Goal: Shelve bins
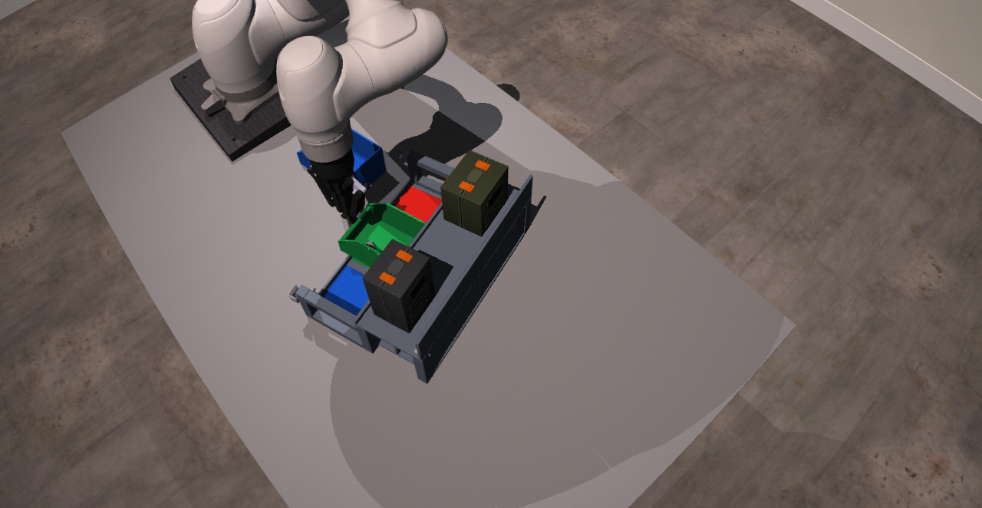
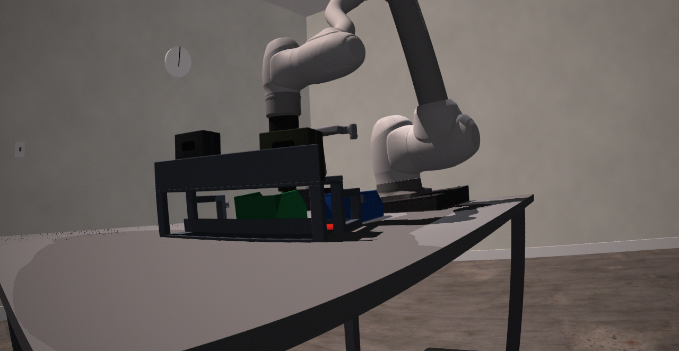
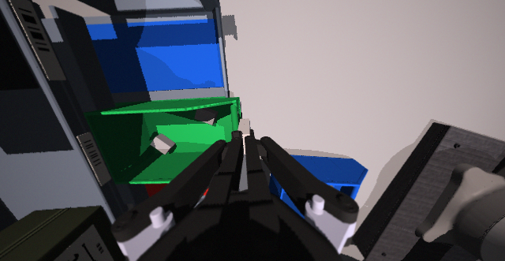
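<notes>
My hand is 9 cm short of the green bin, 3 cm to the right of it and 1 cm above it. From my hand the other things lie so: olive case 18 cm ahead, 17 cm to the left, 10 cm above; then black case 24 cm ahead, 11 cm above, 6 cm to the right; then blue bin 16 cm behind, 9 cm to the left, 2 cm below.
</notes>
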